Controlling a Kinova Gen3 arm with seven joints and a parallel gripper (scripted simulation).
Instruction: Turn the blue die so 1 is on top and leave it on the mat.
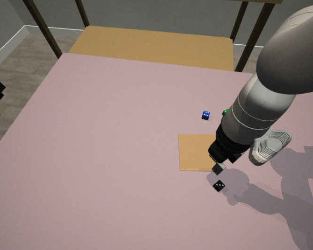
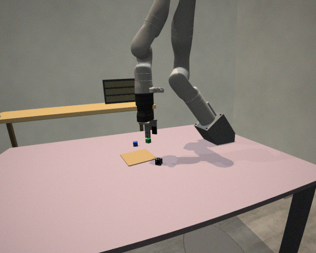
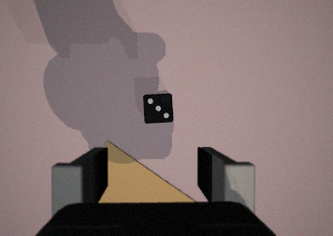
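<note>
My gripper is now 130 mm above the black die, 30 mm to the right of it and 20 mm past it. Also, from my hand: blue die: 240 mm to the right, 130 mm below, 20 mm ahead; then tan mat: 140 mm below, 90 mm to the right, 50 mm ahead; then green die: 260 mm to the right, 130 mm below, 70 mm behind.
</note>
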